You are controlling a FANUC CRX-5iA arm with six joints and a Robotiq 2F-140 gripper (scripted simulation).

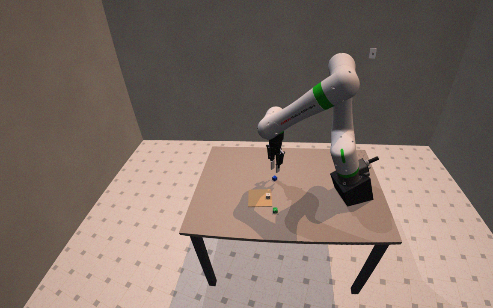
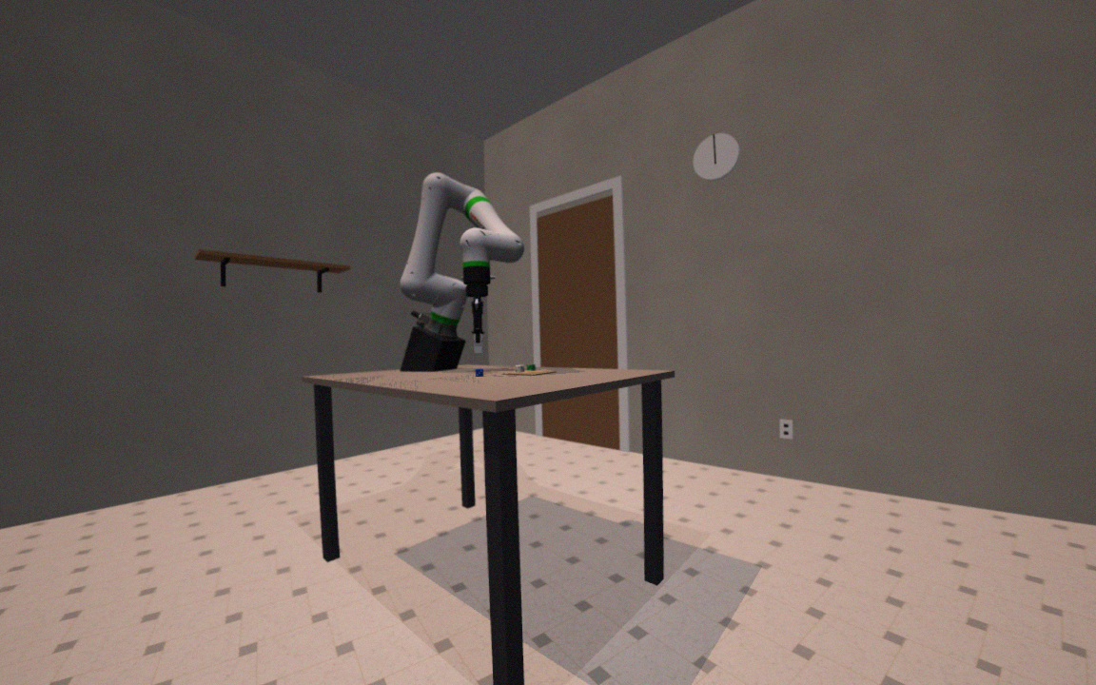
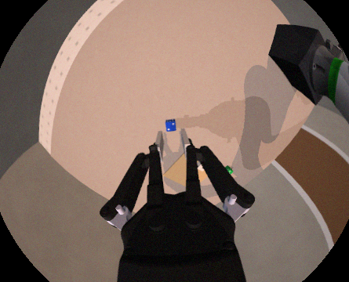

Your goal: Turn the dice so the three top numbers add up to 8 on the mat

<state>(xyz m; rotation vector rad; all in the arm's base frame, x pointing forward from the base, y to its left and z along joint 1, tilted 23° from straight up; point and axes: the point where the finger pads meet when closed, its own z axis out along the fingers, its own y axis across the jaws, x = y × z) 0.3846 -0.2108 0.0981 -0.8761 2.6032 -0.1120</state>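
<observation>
Right now my hand is 100 mm above the blue die. Also, from my hand: mat 110 mm ahead, 150 mm to the left, 110 mm below; green die 40 mm ahead, 270 mm to the left, 100 mm below; white die 70 mm ahead, 150 mm to the left, 100 mm below.
</observation>
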